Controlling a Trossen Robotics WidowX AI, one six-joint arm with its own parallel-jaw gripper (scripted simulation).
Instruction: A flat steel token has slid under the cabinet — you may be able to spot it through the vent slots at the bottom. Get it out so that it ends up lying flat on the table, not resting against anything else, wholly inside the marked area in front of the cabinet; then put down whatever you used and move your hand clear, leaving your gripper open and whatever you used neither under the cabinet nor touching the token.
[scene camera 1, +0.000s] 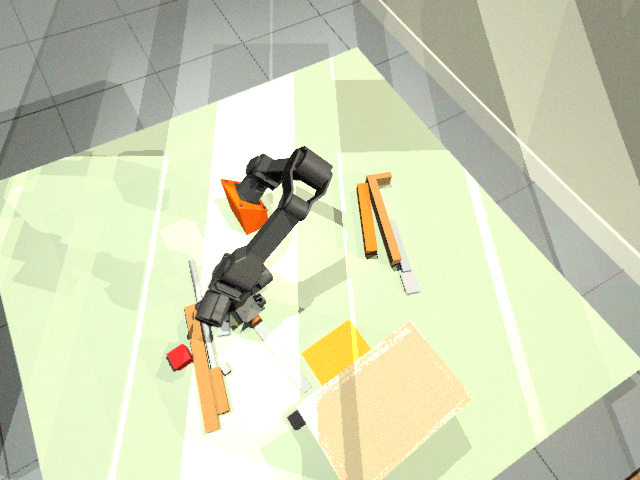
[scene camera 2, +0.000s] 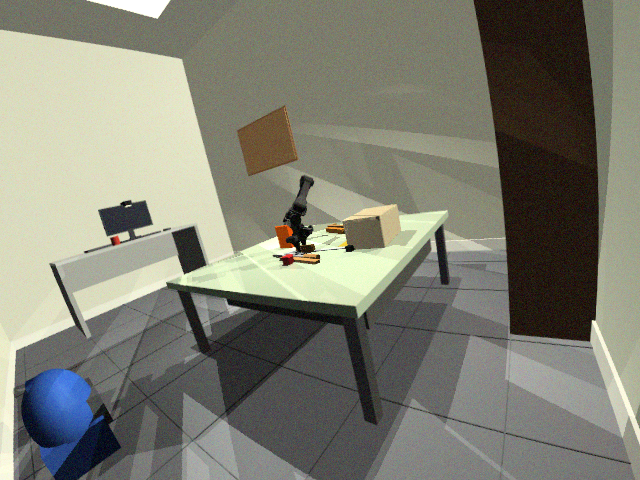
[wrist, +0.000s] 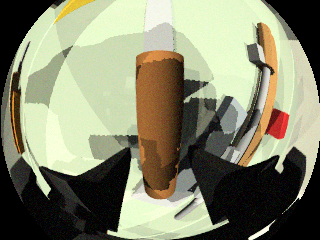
Labels:
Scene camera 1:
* gripper: 240, 302
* long wooden stick: 211, 421
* l-shaped wooden tool: 375, 180
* orange stick: 367, 225
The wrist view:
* gripper: 159, 151
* long wooden stick: 252, 147

